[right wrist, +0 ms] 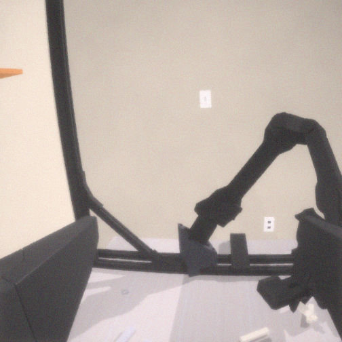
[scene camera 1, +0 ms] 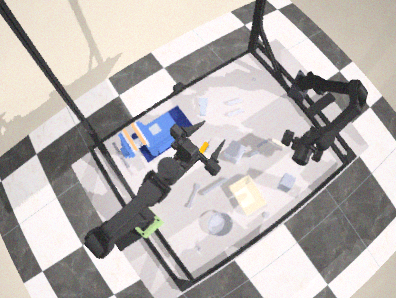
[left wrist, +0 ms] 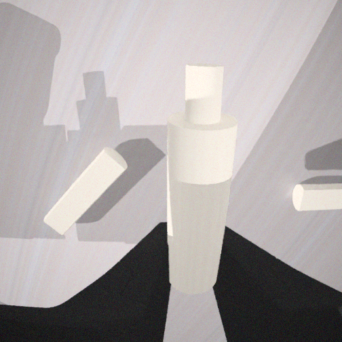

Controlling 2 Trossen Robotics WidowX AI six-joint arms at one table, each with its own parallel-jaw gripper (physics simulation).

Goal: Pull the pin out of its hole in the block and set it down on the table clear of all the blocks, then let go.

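Where they show: right gripper, fingertip midpoint: point(scene camera 1: 215, 130); left arm's base, origin of the base link: point(scene camera 1: 302, 83); right arm's base, origin of the base link: point(scene camera 1: 143, 219).
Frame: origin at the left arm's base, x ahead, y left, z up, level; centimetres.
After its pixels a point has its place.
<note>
My left gripper point(scene camera 1: 294, 145) @(x 29.0, y 12.3, z -4.9 cm) point(left wrist: 188, 233) is shut on a cream pin point(left wrist: 202, 150), a thick stepped cylinder with a narrower end pointing away from the fingers. In the left wrist view the pin appears above the table surface, apart from any block. A grey-blue block point(scene camera 1: 234, 151) @(x 44.7, y -11.4, z -3.0 cm) lies near the middle of the table in the scene view, and a smaller one point(scene camera 1: 287, 181) @(x 44.9, y 13.9, z -1.1 cm) lies below the left gripper there. Their holes cannot be made out, and no block shows in the left wrist view. My right gripper point(scene camera 1: 214, 131) @(x 54.2, y -16.1, z 33.1 cm) is open and empty, above the table.
Two loose cream pegs point(left wrist: 86, 191) point(left wrist: 322, 197) lie on either side of the pin in the left wrist view. A pale yellow box point(scene camera 1: 256, 198) @(x 55.6, y 6.4, z -8.8 cm), a round container point(scene camera 1: 216, 223) @(x 73.0, y -2.4, z -8.8 cm), a blue assembly point(scene camera 1: 162, 136) @(x 54.8, y -39.8, z -2.7 cm) and an orange piece point(scene camera 1: 204, 147) @(x 48.4, y -23.4, z -7.3 cm) also show. Dark rails edge the table.
</note>
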